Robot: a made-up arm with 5 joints. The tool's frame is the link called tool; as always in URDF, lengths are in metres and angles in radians.
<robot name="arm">
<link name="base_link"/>
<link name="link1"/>
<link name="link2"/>
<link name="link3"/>
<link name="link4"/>
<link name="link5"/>
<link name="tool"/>
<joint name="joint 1" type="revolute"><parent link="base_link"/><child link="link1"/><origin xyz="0.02 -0.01 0.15" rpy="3.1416 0 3.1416"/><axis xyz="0 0 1"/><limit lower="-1.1" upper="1.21" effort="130" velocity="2.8"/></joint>
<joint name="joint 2" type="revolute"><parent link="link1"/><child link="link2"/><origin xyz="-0.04 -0.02 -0.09" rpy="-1.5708 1.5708 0"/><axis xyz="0 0 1"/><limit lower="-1.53" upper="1.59" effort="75" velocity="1.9"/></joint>
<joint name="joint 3" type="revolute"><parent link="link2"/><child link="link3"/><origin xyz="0.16 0.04 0" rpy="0 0 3.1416"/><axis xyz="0 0 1"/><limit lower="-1.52" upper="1.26" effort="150" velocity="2.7"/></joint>
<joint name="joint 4" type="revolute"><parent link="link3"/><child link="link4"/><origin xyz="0.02 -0.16 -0.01" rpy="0 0 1.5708"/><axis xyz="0 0 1"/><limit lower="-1.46" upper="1.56" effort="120" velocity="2.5"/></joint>
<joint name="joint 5" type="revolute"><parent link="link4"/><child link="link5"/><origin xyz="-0.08 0.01 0.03" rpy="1.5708 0 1.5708"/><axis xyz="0 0 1"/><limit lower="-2.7" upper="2.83" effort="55" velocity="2.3"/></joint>
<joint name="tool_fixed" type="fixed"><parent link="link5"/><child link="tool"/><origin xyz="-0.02 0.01 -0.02" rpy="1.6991 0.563 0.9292"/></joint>
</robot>
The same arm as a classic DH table. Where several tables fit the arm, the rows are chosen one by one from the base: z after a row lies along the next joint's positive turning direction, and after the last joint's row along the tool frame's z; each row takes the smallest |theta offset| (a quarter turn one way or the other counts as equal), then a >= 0, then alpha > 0; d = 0 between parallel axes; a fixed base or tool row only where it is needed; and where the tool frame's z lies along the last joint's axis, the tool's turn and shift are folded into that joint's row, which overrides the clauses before.
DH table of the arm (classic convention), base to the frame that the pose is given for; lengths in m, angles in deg. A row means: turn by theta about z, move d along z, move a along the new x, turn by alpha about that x. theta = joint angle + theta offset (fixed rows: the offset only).
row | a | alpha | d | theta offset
base (fixed) | 0.0224 | 180 | 0 | -26.57
joint 1 | 0.04 | 90 | -0.24 | -26.57
joint 2 | 0.1649 | 0 | 0 | -75.96
joint 3 | 0.1612 | 0 | 0 | 83.09
joint 4 | -0.01 | -90 | 0 | 82.87
joint 5 | 0.0055 | -96.21 | -0.1024 | 49.3
tool (fixed) | 0 | 0 | -0.0218 | 147.53
Joint limits (deg, base to tool): -63.03..69.33 -87.66..91.1 -87.09..72.19 -83.65..89.38 -154.7..162.15

